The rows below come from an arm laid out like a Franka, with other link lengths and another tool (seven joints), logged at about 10 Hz.
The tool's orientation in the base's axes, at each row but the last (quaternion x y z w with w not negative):
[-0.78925, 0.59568, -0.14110, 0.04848]
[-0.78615, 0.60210, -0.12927, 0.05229]
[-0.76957, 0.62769, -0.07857, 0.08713]
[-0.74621, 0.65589, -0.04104, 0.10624]
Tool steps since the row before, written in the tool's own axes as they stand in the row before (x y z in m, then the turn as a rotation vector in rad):
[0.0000, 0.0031, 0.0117, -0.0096, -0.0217, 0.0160]
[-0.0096, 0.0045, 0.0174, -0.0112, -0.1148, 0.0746]
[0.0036, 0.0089, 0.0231, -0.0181, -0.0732, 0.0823]
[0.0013, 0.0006, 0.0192, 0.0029, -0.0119, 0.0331]
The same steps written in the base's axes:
[0.0004, -0.0020, -0.0119, 0.0222, 0.0139, -0.0116]
[-0.0019, 0.0067, -0.0191, 0.1243, 0.0362, -0.0460]
[-0.0024, -0.0045, -0.0245, 0.0851, 0.0351, -0.0632]
[0.0034, 0.0007, -0.0189, 0.0186, 0.0020, -0.0299]

